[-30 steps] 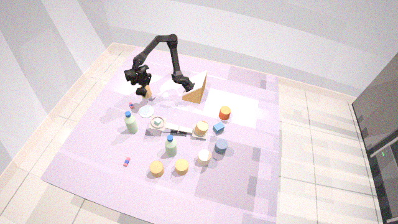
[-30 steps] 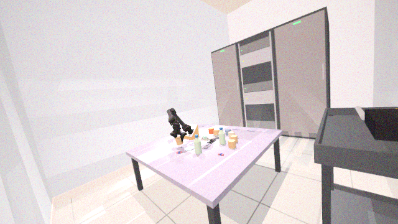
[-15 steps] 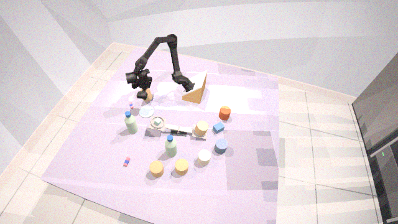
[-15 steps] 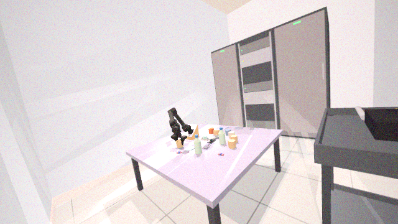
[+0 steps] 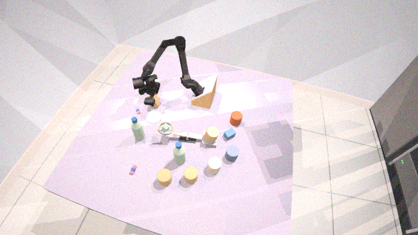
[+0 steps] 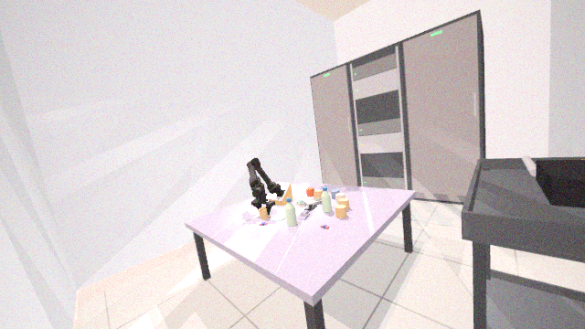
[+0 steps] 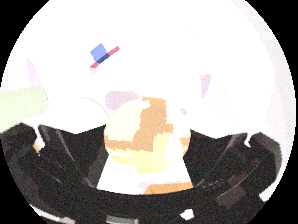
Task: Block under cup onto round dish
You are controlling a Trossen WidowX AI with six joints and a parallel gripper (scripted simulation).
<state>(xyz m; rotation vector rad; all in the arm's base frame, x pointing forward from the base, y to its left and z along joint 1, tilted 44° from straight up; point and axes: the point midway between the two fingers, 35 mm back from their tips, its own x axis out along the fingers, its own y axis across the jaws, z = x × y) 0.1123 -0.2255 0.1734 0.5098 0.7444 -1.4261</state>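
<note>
Right now the pale green block is 210 mm ahead of my gripper tip, 170 mm to the left of it and 60 mm above it. From my gripper tip the other things lie so: small balance (290 mm to the left, 200 mm ahead); then blue cube (520 mm to the left, 110 mm ahead, 10 mm below); then pale round dish (100 mm ahead, 40 mm to the left, 20 mm below).
</note>
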